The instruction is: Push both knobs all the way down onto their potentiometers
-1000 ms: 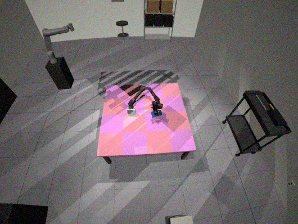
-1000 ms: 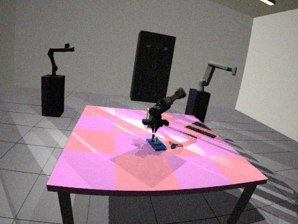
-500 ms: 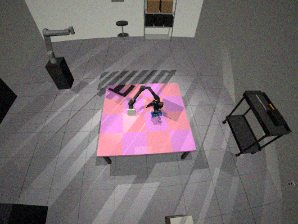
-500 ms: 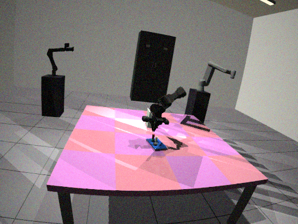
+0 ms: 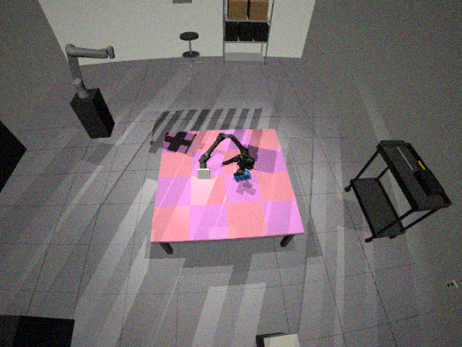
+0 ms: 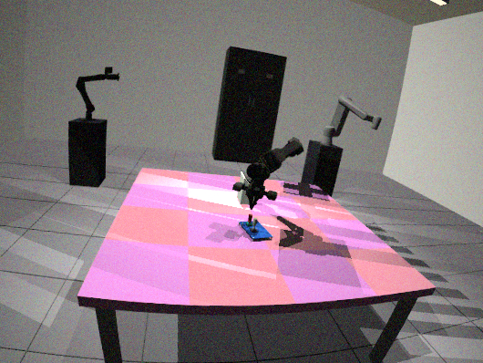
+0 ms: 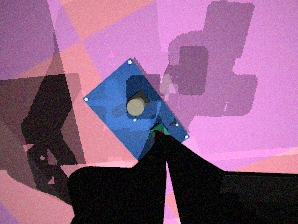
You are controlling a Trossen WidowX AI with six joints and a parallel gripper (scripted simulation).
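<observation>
The red knob lies 2 cm behind my gripper tip, 1 cm to the left of it and 5 cm below it.
</observation>
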